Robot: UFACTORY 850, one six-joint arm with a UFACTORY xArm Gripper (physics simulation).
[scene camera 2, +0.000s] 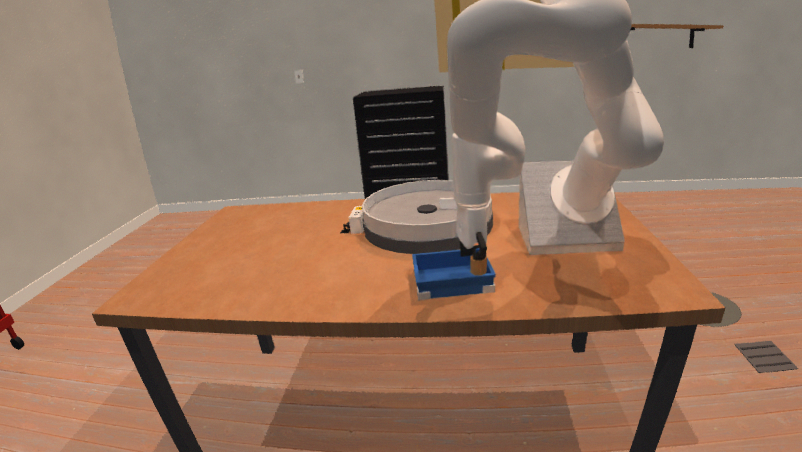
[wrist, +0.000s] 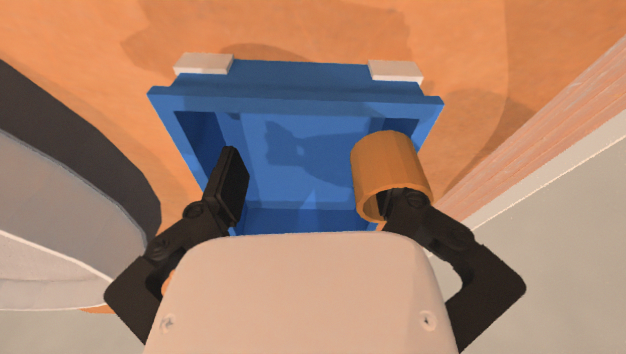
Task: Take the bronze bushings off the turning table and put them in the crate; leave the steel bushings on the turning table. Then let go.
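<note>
The gripper is open above the blue crate. A bronze-coloured bushing hangs around one fingertip, the right one in the wrist view, with that tip inside its bore. It is not clamped between the fingers. It is over the crate's end, on the right in both views. The visible crate floor shows the gripper's shadow and no bushing. The turning table stands behind the crate in the scene view. The arm hides part of it, and no bushing shows on its visible part.
A small white box stands at the turning table's left side. The arm's grey base block is on the right of the wooden table. Pale blocks sit against the crate's corners. A black cabinet stands behind the table.
</note>
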